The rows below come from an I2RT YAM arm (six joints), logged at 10 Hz.
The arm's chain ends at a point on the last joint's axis. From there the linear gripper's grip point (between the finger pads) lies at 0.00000 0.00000 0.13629 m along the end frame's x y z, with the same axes.
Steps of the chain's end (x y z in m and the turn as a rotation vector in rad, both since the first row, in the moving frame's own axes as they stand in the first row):
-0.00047 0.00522 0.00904 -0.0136 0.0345 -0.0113
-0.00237 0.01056 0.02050 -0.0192 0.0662 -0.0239
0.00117 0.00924 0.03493 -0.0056 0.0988 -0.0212
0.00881 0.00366 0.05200 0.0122 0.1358 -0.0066
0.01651 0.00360 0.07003 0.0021 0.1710 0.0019
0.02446 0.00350 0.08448 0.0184 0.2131 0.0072
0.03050 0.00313 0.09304 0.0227 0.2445 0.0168
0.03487 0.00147 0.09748 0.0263 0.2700 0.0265
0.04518 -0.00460 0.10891 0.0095 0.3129 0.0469
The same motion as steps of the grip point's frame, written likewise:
0.00424 0.00705 0.00895 -0.0136 0.0345 -0.0113
0.00668 0.01307 0.02018 -0.0192 0.0662 -0.0239
0.01462 0.00986 0.03426 -0.0056 0.0988 -0.0212
0.02726 0.00194 0.05074 0.0122 0.1358 -0.0066
0.03970 0.00334 0.06804 0.0021 0.1710 0.0019
0.05329 0.00112 0.08137 0.0184 0.2131 0.0072
0.06351 0.00035 0.08895 0.0227 0.2445 0.0168
0.07126 -0.00159 0.09250 0.0263 0.2700 0.0265
0.08715 -0.00488 0.10229 0.0095 0.3129 0.0469

